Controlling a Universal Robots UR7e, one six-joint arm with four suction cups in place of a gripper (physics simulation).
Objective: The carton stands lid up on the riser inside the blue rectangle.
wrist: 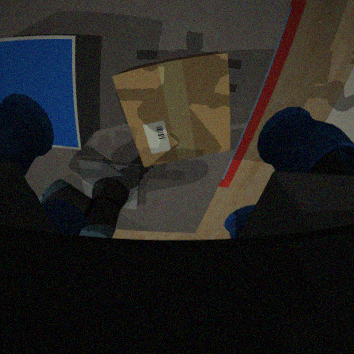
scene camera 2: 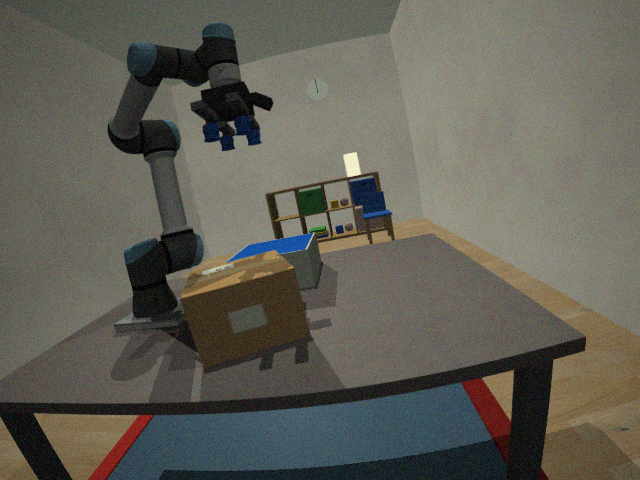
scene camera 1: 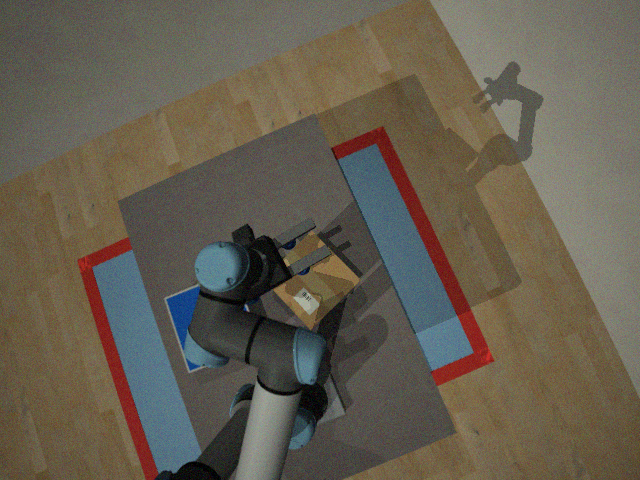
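The brown carton (scene camera 1: pixel 330 291) (scene camera 2: pixel 279 316) (wrist: pixel 202 112) stands on the table with its taped, labelled lid up, beside the riser and apart from it. The riser (scene camera 2: pixel 309 268) is a low pale box on the table; its top bears the blue rectangle (scene camera 1: pixel 176 311) (scene camera 2: pixel 281 244) (wrist: pixel 40 90) with a thin whitish edge. The arm partly covers it in scene camera 1, and the carton hides part of it in scene camera 2. My gripper (scene camera 1: pixel 296 257) (scene camera 2: pixel 233 134) hangs high above the table with its blue cups down, open and holding nothing, well above the carton.
The arm's base plate (scene camera 2: pixel 147 324) is fixed on the grey table (scene camera 1: pixel 180 222) (scene camera 2: pixel 439 310), behind and left of the carton in scene camera 2. A blue mat with a red border (scene camera 1: pixel 423 227) lies below the table. A shelf unit (scene camera 2: pixel 270 211) and a blue chair (scene camera 2: pixel 377 213) stand far behind.
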